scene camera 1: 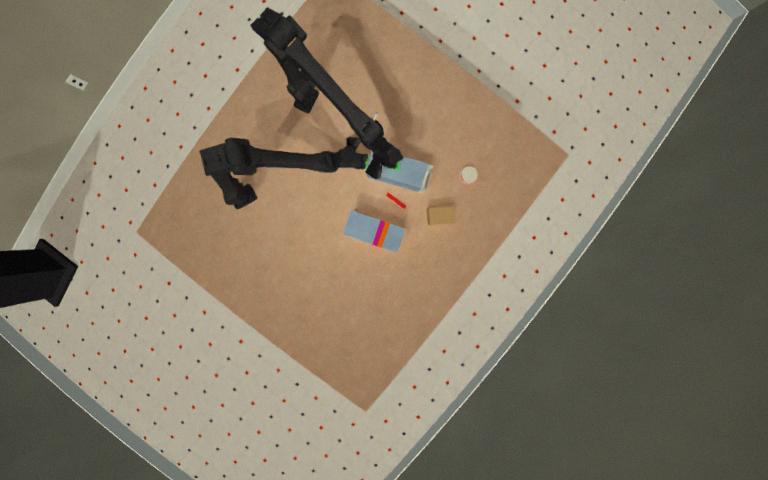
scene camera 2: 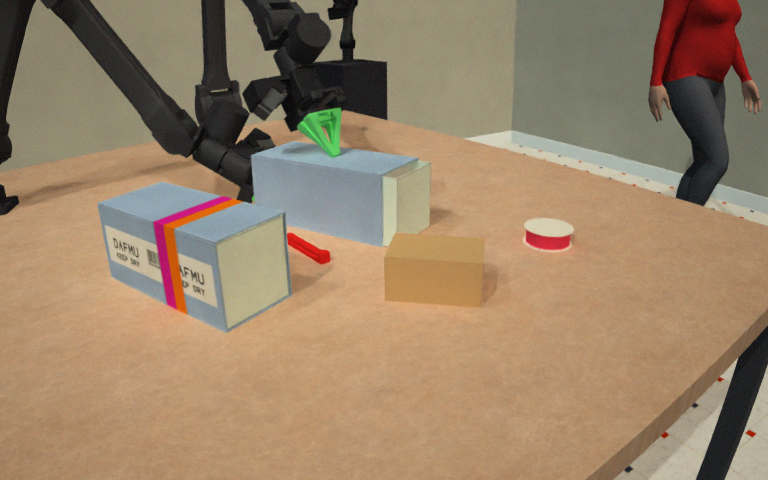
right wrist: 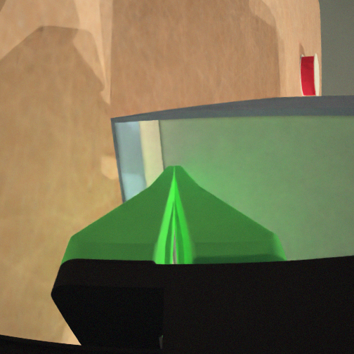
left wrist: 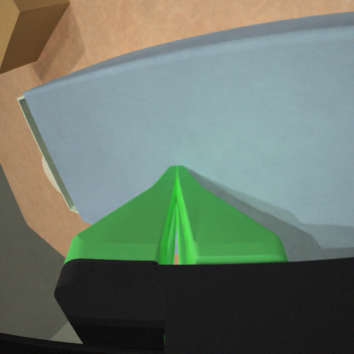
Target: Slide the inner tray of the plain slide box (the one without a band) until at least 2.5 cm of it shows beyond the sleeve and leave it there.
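Frame: origin at the left arm's base, x back, y left, z down, level; centimetres.
Where they show: left gripper, between the fingertips: (scene camera 1: pixel 399 168) (scene camera 2: pixel 335 155); left arm's base, origin of its link: (scene camera 1: pixel 306 99); right arm's base, origin of its link: (scene camera 1: pixel 244 196).
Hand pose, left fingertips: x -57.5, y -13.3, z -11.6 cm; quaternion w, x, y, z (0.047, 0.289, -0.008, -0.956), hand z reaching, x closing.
Note:
Each offset is from my left fingertips to the top centre of the thing. "*": to the spot under its first point.
The plain slide box's blue sleeve {* dz +0.2, dx -3.7, dy -1.9 cm} (scene camera 1: pixel 404 176) (scene camera 2: pixel 317 195) (left wrist: pixel 200 100) lies flat. Its pale inner tray (scene camera 1: pixel 428 177) (scene camera 2: pixel 413 198) (left wrist: pixel 49 155) sticks out a short way at the end near the tan block. At the other end, the tray's end wall (right wrist: pixel 250 150) sits recessed inside the sleeve. My left gripper (scene camera 2: pixel 335 153) (left wrist: pixel 176 176) is shut and empty, its tips at the sleeve's top. My right gripper (right wrist: pixel 174 177) is shut and empty, its tips at the recessed tray wall; scene camera 2 mostly hides them. The banded box {dz +0.1, dx -2.7, dy -29.9 cm} (scene camera 1: pixel 359 225) (scene camera 2: pixel 252 271) lies apart.
A tan block {dz +5.6, dx -27.5, dy -9.0 cm} (scene camera 1: pixel 441 215) (scene camera 2: pixel 434 271) (left wrist: pixel 32 37) stands near the protruding tray end. A red bar {dz +10.0, dx -5.2, dy -11.8 cm} (scene camera 1: pixel 395 200) (scene camera 2: pixel 308 250) lies between the two slide boxes. A round red and white tin {dz +9.0, dx -31.2, dy +15.6 cm} (scene camera 1: pixel 468 174) (scene camera 2: pixel 548 234) (right wrist: pixel 308 76) stands beyond the tray end.

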